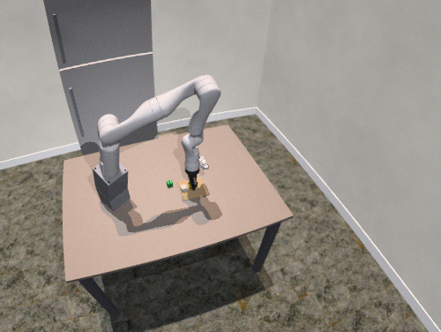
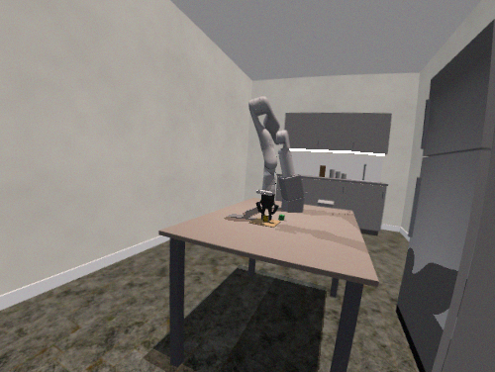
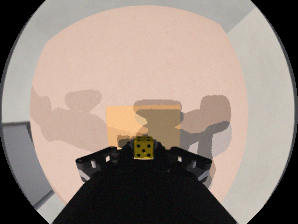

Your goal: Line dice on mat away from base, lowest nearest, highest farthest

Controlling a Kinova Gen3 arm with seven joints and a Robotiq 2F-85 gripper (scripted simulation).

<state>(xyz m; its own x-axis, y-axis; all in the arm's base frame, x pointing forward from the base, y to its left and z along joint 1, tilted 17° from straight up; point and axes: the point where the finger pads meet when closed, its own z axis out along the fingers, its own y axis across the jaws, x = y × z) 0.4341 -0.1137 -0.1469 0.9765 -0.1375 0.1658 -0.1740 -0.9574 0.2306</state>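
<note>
The yellow die is right at my hand. Also, from my hand: mat 30 mm below; then white die 50 mm behind, 10 mm to the left, 10 mm below; then green die 110 mm behind, 80 mm to the left, 10 mm below.
</note>
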